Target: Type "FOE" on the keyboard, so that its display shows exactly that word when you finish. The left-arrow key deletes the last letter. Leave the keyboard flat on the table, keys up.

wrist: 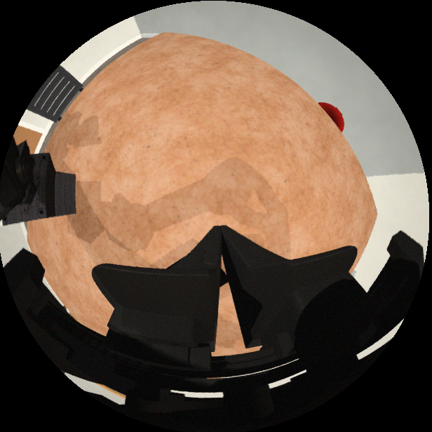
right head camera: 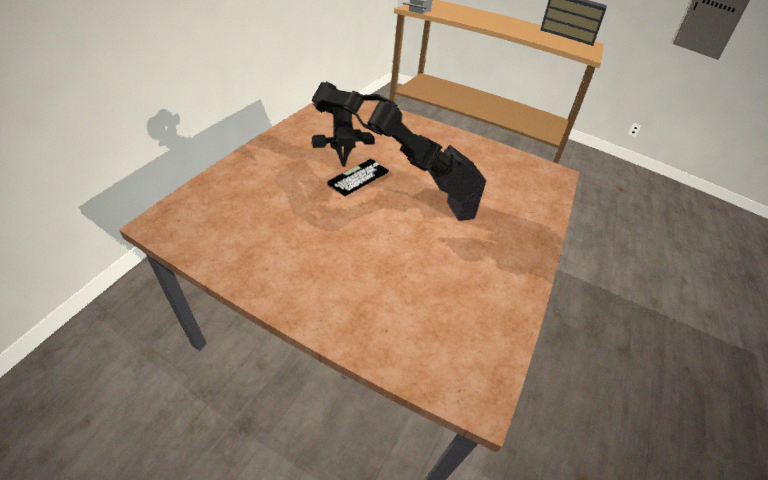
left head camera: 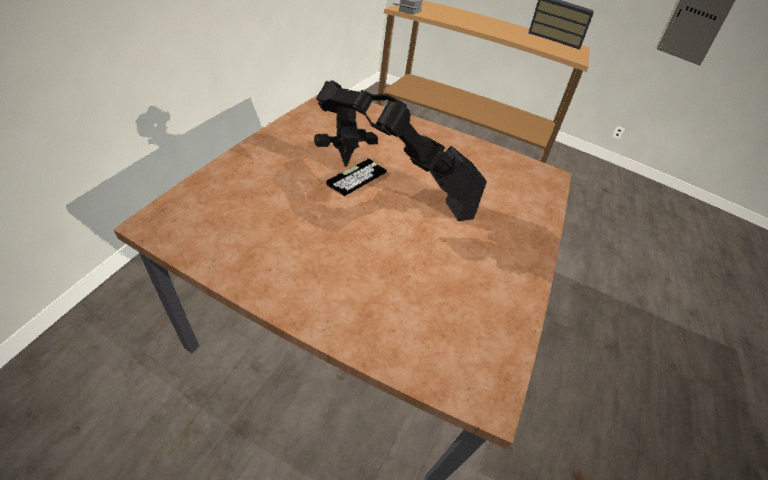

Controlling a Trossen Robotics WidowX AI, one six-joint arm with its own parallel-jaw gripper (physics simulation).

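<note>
The keyboard [left head camera: 356, 177] [right head camera: 357, 177] is a small black slab with rows of white keys and a pale green display strip [left head camera: 350, 169] [right head camera: 351, 170] along its far edge. It lies flat on the table, keys up. The letters on the keys and any text on the display are too small to read. My gripper [left head camera: 346, 164] [right head camera: 343, 164] [wrist: 219, 231] is shut and empty, pointing down. Its tips are just beyond the keyboard's display side, seemingly a little above the table. The keyboard does not show in the wrist view; the fingers and gripper body may hide it.
The brown table [left head camera: 317, 271] [right head camera: 317, 271] [wrist: 200, 100] carries the arm's base [left head camera: 461, 183] [right head camera: 461, 183], to the right of the keyboard. A wooden shelf [left head camera: 481, 28] [right head camera: 498, 27] stands behind the table. A red round object [wrist: 334, 116] shows past the table edge in the wrist view.
</note>
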